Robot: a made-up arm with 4 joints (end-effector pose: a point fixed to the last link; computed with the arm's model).
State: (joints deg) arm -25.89 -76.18 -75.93 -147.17
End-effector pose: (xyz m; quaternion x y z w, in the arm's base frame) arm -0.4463 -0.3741 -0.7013 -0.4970 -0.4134 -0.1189 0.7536
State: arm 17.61 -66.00 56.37 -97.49
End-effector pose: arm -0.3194 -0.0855 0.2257 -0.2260 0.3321 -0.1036 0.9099
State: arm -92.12 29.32 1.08 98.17
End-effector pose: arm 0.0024 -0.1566 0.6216 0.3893 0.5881 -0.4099 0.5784
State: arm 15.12 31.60 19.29 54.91
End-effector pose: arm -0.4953 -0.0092 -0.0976 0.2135 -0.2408 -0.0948 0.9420
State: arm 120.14 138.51 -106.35 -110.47
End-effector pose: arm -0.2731 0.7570 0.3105 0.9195 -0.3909 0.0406 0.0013
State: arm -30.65 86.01 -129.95 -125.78
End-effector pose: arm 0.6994 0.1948 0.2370 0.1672 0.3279 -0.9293 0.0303
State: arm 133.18 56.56 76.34 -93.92
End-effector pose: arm 0.3612 0.4690 0.3377 0.2352 -0.1052 -0.9303 0.2612
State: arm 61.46 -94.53 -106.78 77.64
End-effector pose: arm 1.0350 -0.0168 0.0026 -0.1057 0.1221 -0.9865 0.0252
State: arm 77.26 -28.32 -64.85 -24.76
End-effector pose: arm 0.3712 -0.8104 -0.0067 -0.2790 -0.7139 0.3911 0.5095
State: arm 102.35 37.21 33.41 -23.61
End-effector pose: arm 0.1629 0.1949 -0.3698 -0.0816 -0.6649 -0.5567 0.4914
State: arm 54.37 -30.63 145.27 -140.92
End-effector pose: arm 0.3189 0.0610 0.6749 -0.1857 0.7688 -0.1744 0.5866
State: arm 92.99 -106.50 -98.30 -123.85
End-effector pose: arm 1.0235 0.0140 0.3694 -0.1655 0.9403 0.2931 0.0514
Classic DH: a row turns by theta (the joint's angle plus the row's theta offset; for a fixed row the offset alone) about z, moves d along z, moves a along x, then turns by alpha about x. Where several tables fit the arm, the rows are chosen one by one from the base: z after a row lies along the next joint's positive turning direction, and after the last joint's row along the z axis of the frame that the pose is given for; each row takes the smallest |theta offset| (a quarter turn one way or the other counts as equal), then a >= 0, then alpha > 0; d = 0 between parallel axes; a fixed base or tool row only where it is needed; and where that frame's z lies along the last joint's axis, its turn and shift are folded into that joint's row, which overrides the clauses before.
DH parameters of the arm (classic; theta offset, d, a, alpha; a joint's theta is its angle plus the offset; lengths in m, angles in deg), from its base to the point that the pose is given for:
base (fixed): 0 0.1 0 90
joint 1: -90 -0.01 0.2 90
joint 2: 90 -0.12 0.17 90
joint 3: 0 -0.17 0.07 90
joint 4: 0 -0.64 0.09 90
tool (fixed): 90 0.02 0 0

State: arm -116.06 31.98 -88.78 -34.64
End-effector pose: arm 0.2830 -0.5535 -0.3045 0.3855 0.4980 0.7032 0.3300
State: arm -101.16 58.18 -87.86 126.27
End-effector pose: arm 0.4990 -0.3447 -0.1299 -0.2352 -0.9012 0.3286 0.1566
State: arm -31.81 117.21 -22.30 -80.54
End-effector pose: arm -0.3271 0.4594 0.4216 0.8820 -0.0170 -0.4422 0.1622
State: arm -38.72 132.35 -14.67 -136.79
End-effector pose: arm -0.4585 0.3881 0.3299 0.6243 0.2354 -0.3546 0.6550
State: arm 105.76 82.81 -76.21 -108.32
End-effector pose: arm -0.5957 0.1574 -0.0790 0.9526 0.0214 0.2613 0.1547
